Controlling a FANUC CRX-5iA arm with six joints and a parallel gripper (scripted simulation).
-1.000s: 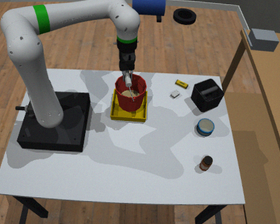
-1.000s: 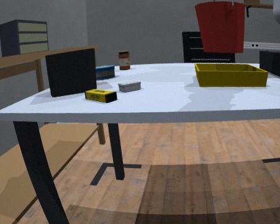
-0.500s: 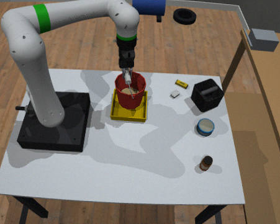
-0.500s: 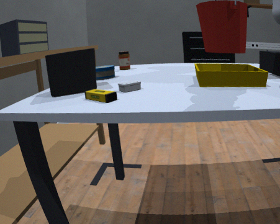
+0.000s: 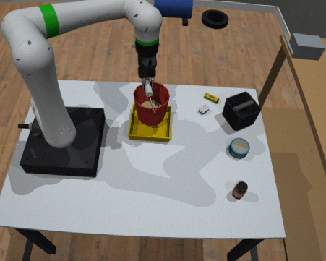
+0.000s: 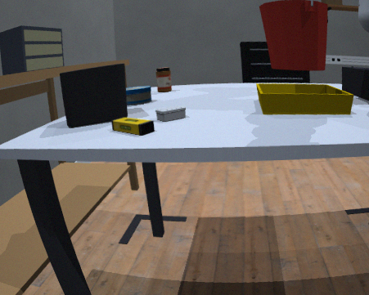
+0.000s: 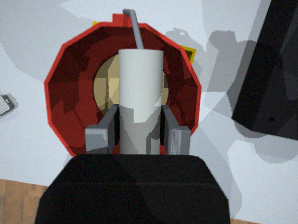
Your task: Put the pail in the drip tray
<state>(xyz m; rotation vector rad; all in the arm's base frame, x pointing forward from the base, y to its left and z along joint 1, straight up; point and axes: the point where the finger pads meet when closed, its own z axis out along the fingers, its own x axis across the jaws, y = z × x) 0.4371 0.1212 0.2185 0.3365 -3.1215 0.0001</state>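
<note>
Now: hand 10 mm short of the wire handle and 30 mm above it. The rest, counted from my hand: red pail: 10 mm ahead, 90 mm below; small grey box: 300 mm ahead, 120 mm to the left, 300 mm below; yellow drip tray: 20 mm ahead, 10 mm to the left, 300 mm below.
</note>
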